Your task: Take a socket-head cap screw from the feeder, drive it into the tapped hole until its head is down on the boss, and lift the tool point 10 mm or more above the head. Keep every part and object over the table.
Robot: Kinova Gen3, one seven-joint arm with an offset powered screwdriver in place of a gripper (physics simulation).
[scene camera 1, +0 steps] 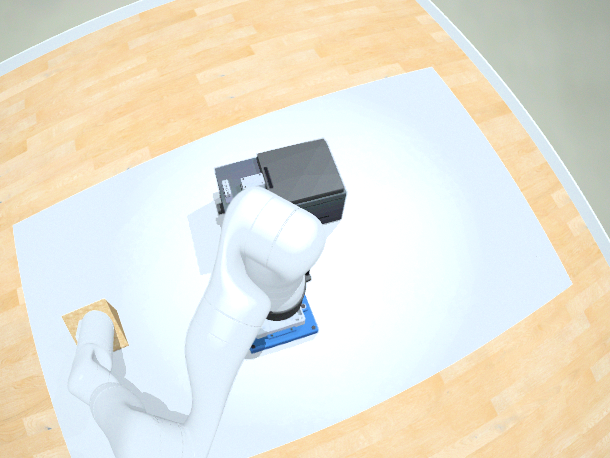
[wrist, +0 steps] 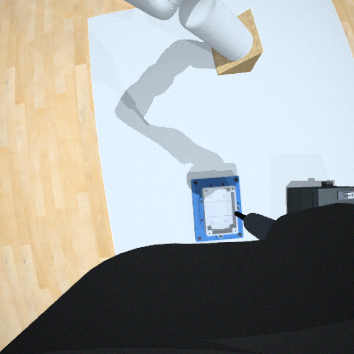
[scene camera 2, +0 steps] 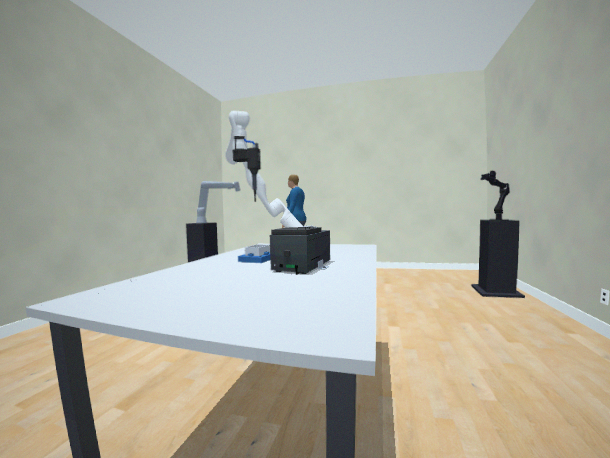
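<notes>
The black screw feeder [scene camera 1: 302, 170] [scene camera 2: 292, 250] [wrist: 302, 198] stands on the table. Beside it lies a blue fixture plate [scene camera 1: 311, 327] [scene camera 2: 253, 259] [wrist: 196, 220] carrying a pale housing [scene camera 2: 257, 249] [wrist: 218, 207]; the arm partly covers both in scene camera 1. My screwdriver tip [scene camera 2: 255, 199] [wrist: 237, 214] points down in scene camera 2, high above the table. In the wrist view it overlaps the housing's right side. In scene camera 1 the tip is hidden under the arm. The views are too coarse to tell whether a screw is on the bit, or to make out the tapped hole.
The arm's base stands on a wooden block [scene camera 1: 121, 335] [wrist: 256, 50] on the white table [scene camera 1: 450, 225] [scene camera 2: 225, 310] [wrist: 150, 220]. Beyond the table, a person in blue [scene camera 2: 296, 202] and two pedestals [scene camera 2: 201, 242] [scene camera 2: 499, 255] with other arms show in scene camera 2.
</notes>
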